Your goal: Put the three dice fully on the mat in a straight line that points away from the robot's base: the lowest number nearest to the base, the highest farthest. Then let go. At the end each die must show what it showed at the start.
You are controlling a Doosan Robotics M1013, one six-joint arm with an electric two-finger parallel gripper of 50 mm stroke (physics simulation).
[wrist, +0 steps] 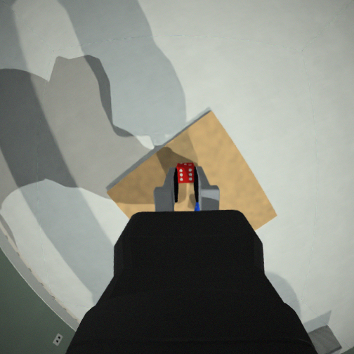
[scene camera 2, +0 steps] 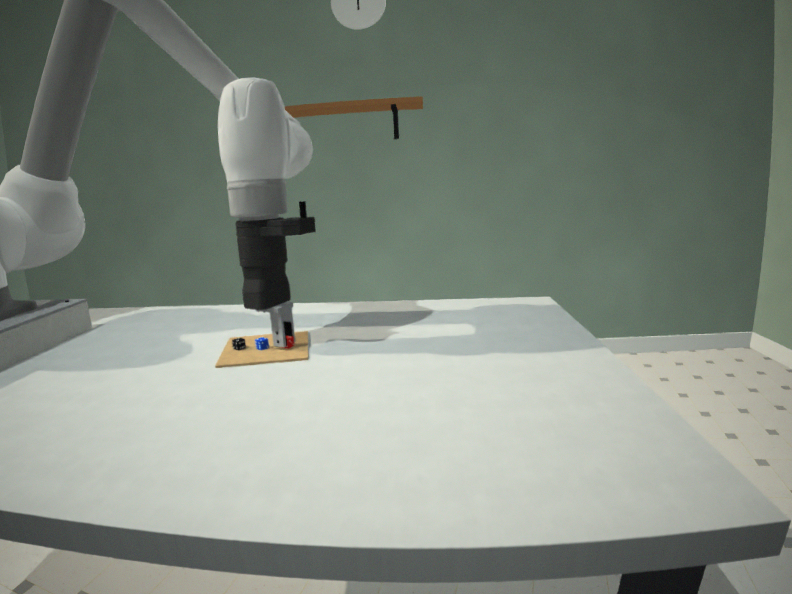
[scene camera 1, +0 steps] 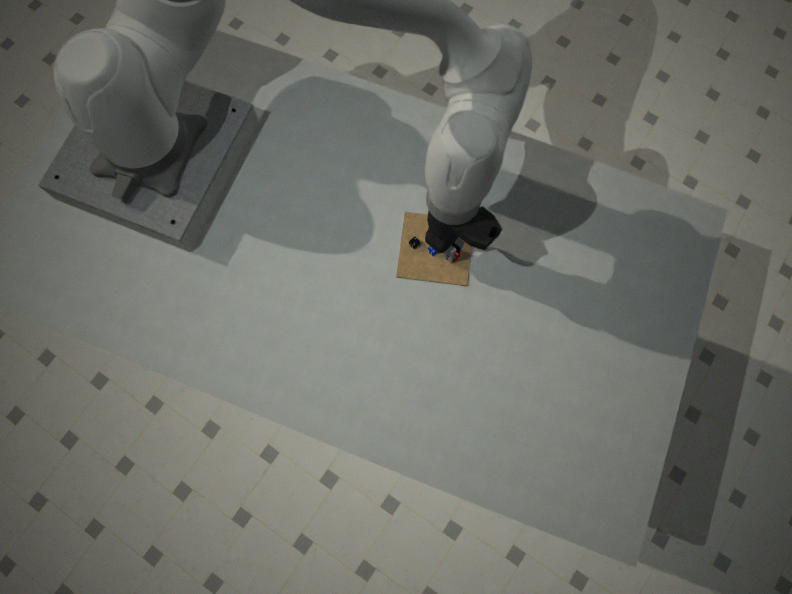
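Where they show: gripper, fingertip midpoint: (scene camera 2: 284, 344) (scene camera 1: 451, 254); arm's base at its link origin: (scene camera 1: 150, 147).
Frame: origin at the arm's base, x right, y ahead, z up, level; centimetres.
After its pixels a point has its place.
The black die (scene camera 1: 414, 242) {x 2.1, y 55.8, z -4.6 cm} (scene camera 2: 238, 343) {x 2.9, y 56.0, z -4.9 cm} stands on the brown mat (scene camera 1: 422, 271) {x 6.9, y 58.9, z -6.1 cm} (scene camera 2: 262, 359) {x 7.4, y 61.1, z -6.1 cm} (wrist: 235, 175), nearest to the robot's base. The blue die (scene camera 1: 432, 250) {x 2.7, y 59.6, z -4.5 cm} (scene camera 2: 262, 343) {x 3.1, y 60.1, z -5.0 cm} stands on the mat beyond it; in the wrist view a sliver of the blue die (wrist: 197, 206) shows behind a finger. My gripper (scene camera 1: 453, 253) {x 2.0, y 63.5, z -5.6 cm} (scene camera 2: 285, 342) {x 2.0, y 63.5, z -5.6 cm} (wrist: 185, 177) is shut on the red die (scene camera 1: 456, 256) {x 2.5, y 64.4, z -4.4 cm} (scene camera 2: 290, 342) {x 2.8, y 64.6, z -5.1 cm} (wrist: 185, 173), over the mat's far part, roughly in line with the others. The red die shows six pips. It is low; whether it touches the mat is unclear. The other dice's pips are too small to read.
The mat lies on the large pale table (scene camera 1: 358, 358) {x 27.0, y 52.2, z -6.6 cm} (scene camera 2: 409, 447) {x 32.5, y 82.2, z -6.5 cm}. The robot's base plate (scene camera 1: 153, 211) {x 12.6, y 6.3, z -0.1 cm} stands on the table at the upper left in scene camera 1. Arm shadows fall across the table around the mat.
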